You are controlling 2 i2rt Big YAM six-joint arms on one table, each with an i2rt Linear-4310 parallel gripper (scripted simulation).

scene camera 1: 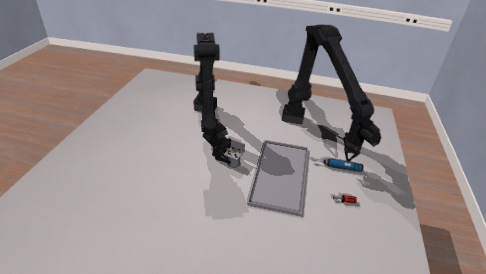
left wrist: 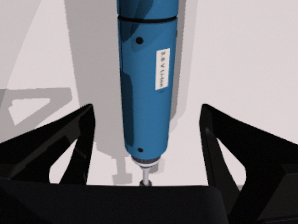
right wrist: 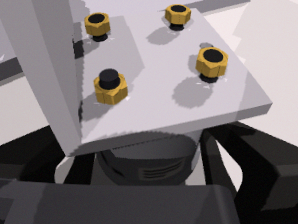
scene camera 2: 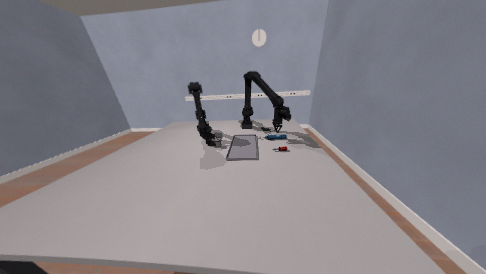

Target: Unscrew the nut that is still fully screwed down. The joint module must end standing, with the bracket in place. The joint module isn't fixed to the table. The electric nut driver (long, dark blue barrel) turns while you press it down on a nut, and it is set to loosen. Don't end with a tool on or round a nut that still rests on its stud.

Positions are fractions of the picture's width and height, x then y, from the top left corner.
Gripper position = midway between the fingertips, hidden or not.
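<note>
There's my left gripper (left wrist: 0.49,0.51) and also my right gripper (right wrist: 0.50,0.51). As for the things, I can see a nut (right wrist: 0.71,0.28), a grey bracket (right wrist: 0.56,0.44) and a flat grey tray (scene camera 1: 0.57,0.68). The bracket, though, is out of frame in the left wrist view.
</note>
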